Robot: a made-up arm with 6 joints.
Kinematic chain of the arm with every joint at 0, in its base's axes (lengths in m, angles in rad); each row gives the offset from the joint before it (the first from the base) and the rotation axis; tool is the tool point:
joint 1: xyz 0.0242 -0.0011 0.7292 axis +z
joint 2: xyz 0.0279 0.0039 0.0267 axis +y
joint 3: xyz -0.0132 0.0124 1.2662 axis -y
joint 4: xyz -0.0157 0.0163 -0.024 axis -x
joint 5: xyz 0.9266 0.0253 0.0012 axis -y
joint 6: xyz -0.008 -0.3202 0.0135 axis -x
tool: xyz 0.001 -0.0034 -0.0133
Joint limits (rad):
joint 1: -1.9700..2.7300
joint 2: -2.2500..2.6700
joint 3: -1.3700..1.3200
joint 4: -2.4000..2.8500
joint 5: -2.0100..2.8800
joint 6: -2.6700..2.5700
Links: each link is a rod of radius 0.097 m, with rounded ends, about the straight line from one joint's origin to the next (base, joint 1, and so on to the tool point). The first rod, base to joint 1, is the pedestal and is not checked.
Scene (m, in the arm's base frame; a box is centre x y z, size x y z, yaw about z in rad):
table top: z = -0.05
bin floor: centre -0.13 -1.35 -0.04 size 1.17 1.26 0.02 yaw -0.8
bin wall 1: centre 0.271 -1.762 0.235 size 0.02 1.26 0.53 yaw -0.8
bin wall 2: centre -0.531 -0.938 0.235 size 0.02 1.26 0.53 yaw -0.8
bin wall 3: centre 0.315 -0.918 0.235 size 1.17 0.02 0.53 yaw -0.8
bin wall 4: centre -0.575 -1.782 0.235 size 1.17 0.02 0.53 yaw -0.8
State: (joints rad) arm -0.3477 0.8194 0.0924 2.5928 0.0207 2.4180
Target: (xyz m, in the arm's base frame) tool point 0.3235 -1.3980 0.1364
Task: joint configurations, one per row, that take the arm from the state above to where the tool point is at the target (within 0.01 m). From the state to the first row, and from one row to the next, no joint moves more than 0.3 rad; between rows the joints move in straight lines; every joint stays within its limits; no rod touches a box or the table.
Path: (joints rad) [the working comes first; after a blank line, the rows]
Joints at the target: -1.5672 1.3560 -0.2054 2.5283 0.0163 2.4276
Straight joint move there: touches bin wall 1, bin wall 3.

1: -0.5926 0.8291 0.0019 2.5899 0.0219 2.4206
2: -0.8375 0.8388 -0.0886 2.5870 0.0231 2.4232
3: -1.0825 0.8485 -0.1791 2.5841 0.0244 2.4258
4: -1.3274 0.8582 -0.2696 2.5812 0.0256 2.4284
5: -1.5723 0.8680 -0.3601 2.5783 0.0268 2.4309
6: -1.5697 1.1120 -0.2827 2.5533 0.0216 2.4293
7: -1.5672 1.3560 -0.2054 2.5283 0.0163 2.4276

